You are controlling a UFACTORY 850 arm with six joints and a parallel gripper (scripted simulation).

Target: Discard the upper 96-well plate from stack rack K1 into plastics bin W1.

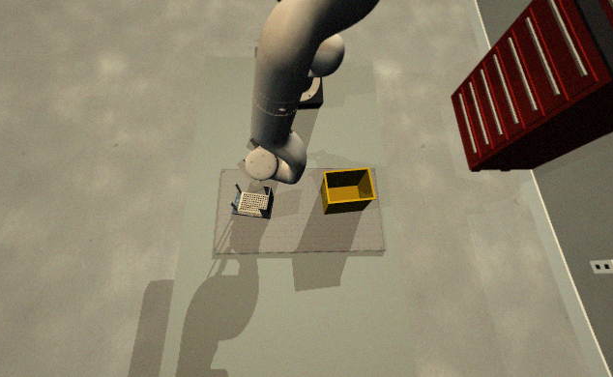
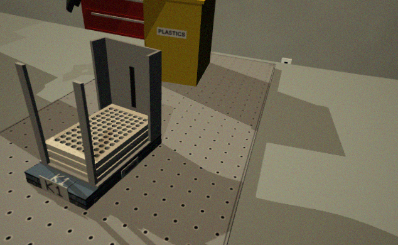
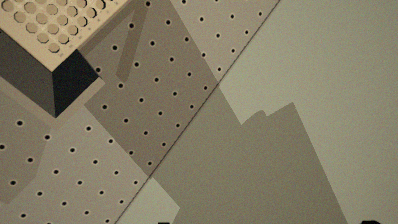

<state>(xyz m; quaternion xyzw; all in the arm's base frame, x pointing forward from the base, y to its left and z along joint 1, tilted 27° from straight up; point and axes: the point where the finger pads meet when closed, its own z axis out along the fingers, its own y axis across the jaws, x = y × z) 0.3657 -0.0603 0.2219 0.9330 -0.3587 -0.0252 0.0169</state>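
The 96-well plate is 14 cm ahead of my hand, 4 cm to the right of it and 16 cm below it. From my hand the other things lie so: yellow plastics bin W1: 3 cm ahead, 32 cm to the left, 11 cm below; back wall: 14 cm ahead, 3 cm to the left, 12 cm below.
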